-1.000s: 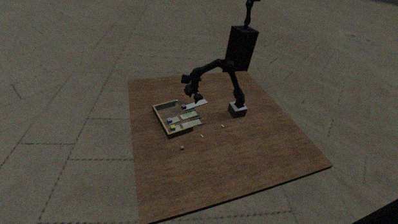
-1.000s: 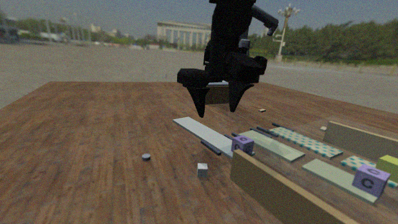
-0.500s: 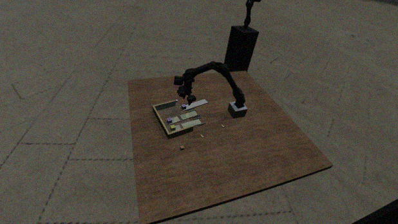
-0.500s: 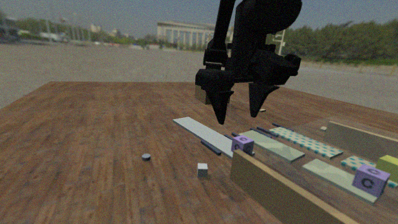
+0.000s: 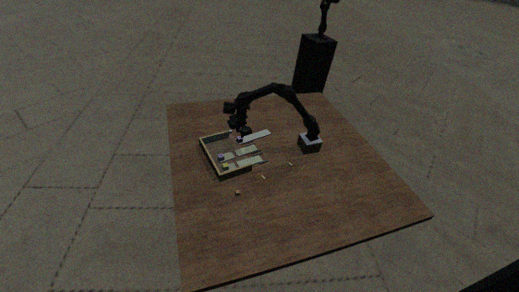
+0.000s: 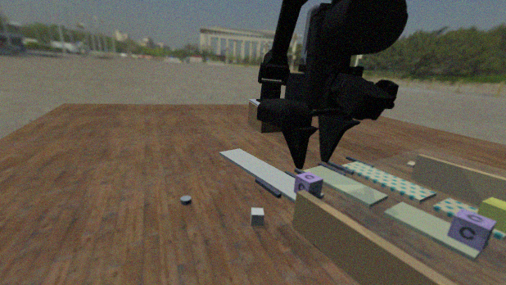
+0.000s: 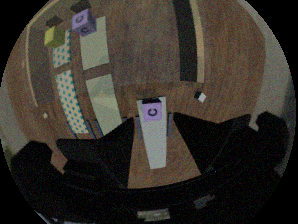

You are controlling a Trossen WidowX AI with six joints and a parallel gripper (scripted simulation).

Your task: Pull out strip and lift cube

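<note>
My gripper tip is 20 mm short of the cube, 110 mm to the left of it and 50 mm above it. The rest, counted from my gripper tip: disc: 70 mm behind, 180 mm to the right, 50 mm below.
</note>
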